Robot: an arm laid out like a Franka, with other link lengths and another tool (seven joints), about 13 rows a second.
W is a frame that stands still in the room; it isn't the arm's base.
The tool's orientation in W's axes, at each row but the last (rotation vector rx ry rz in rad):
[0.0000, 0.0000, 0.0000]
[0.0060, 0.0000, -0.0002]
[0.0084, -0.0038, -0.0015]
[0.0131, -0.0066, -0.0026]
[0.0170, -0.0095, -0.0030]
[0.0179, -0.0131, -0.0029]
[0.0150, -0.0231, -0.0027]
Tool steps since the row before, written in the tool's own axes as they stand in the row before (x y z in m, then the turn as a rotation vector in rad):
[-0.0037, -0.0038, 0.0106, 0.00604, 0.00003, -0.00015]
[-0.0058, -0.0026, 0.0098, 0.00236, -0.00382, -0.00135]
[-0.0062, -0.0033, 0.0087, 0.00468, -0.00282, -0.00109]
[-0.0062, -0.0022, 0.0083, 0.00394, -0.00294, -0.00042]
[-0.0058, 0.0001, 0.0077, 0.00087, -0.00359, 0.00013]
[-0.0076, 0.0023, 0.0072, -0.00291, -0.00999, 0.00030]
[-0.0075, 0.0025, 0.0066, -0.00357, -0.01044, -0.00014]
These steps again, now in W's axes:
[-0.0037, -0.0038, 0.0106, 0.00604, 0.00003, -0.00015]
[-0.0058, -0.0027, 0.0098, 0.00236, -0.00381, -0.00137]
[-0.0062, -0.0034, 0.0086, 0.00468, -0.00282, -0.00110]
[-0.0063, -0.0023, 0.0082, 0.00394, -0.00294, -0.00043]
[-0.0059, 0.0000, 0.0076, 0.00086, -0.00359, 0.00008]
[-0.0077, 0.0022, 0.0071, -0.00294, -0.00998, 0.00008]
[-0.0076, 0.0024, 0.0065, -0.00359, -0.01043, -0.00038]

